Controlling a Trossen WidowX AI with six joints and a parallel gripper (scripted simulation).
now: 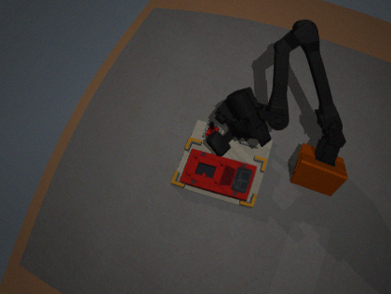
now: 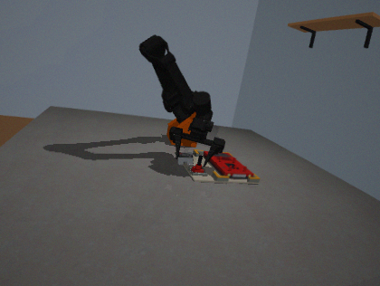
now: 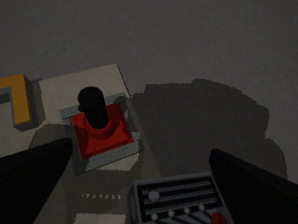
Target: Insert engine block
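Now: gripper tip 40 mm past the grey engine block, 10 mm to the left of it and 10 mm above it. From my gripper tip the other things lie so: stand (30 mm to the left, 20 mm ahead, 10 mm above).
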